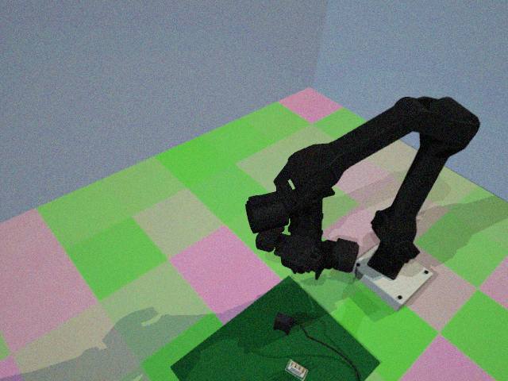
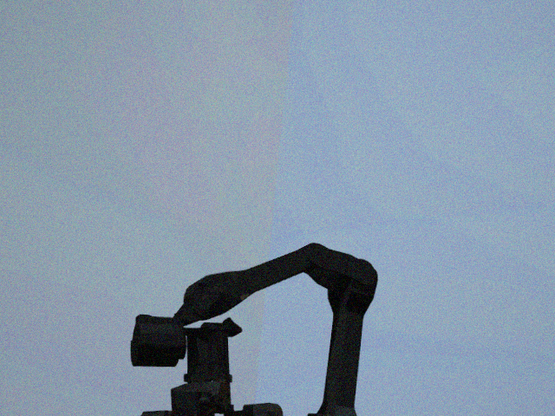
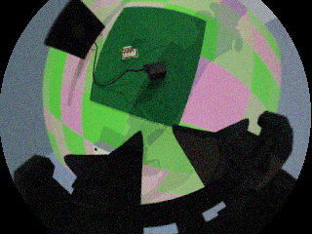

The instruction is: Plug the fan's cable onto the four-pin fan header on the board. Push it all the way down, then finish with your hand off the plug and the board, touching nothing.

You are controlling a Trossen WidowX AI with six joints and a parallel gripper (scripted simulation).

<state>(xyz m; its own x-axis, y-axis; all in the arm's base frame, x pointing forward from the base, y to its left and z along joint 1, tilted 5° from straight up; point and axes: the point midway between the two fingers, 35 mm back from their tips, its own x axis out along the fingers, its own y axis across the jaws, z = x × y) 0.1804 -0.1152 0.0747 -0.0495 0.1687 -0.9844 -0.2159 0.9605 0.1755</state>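
The black plug is 90 mm ahead of my gripper tip, 10 mm to the left of it and 50 mm below it. The rest, counted from my gripper tip: black fan 200 mm ahead, 210 mm to the left, 10 mm below; then header 140 mm ahead, 80 mm to the left, 70 mm below; then dark green board 150 mm ahead, 40 mm to the left, 90 mm below.
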